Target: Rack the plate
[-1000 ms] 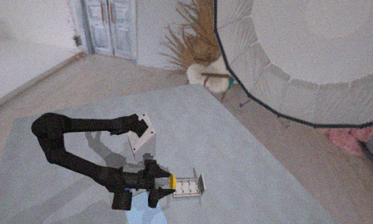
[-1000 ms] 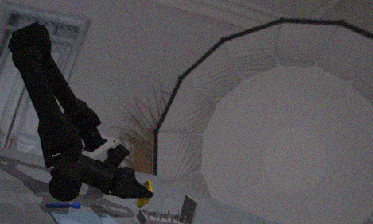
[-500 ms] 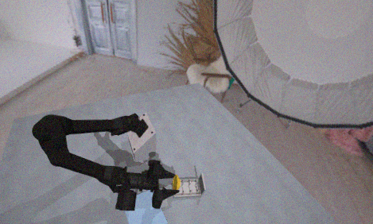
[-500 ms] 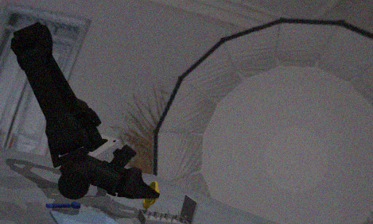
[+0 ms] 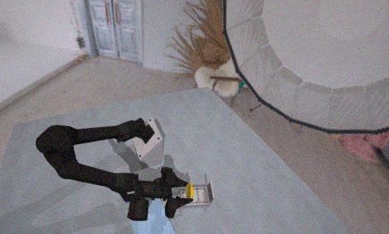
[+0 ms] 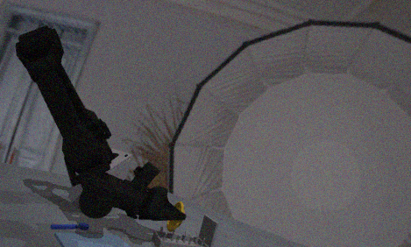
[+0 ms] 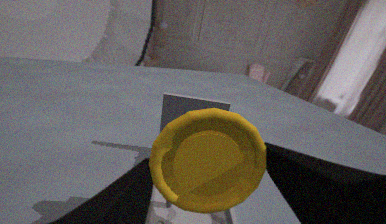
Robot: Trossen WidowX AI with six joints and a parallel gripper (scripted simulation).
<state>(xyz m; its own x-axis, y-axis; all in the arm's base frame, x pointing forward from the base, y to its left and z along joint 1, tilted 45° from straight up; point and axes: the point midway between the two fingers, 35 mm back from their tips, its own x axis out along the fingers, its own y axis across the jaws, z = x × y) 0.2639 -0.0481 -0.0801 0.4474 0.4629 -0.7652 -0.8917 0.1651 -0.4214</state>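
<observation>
Right now my gripper tip is 1 cm to the left of the yellow plate. From my gripper tip the other things lie so: grey dish rack 1 cm ahead, 2 cm to the left, 5 cm below; then blue spoon 12 cm behind, 18 cm to the right, 7 cm below; then light blue mat 17 cm to the right, 7 cm below.
</observation>
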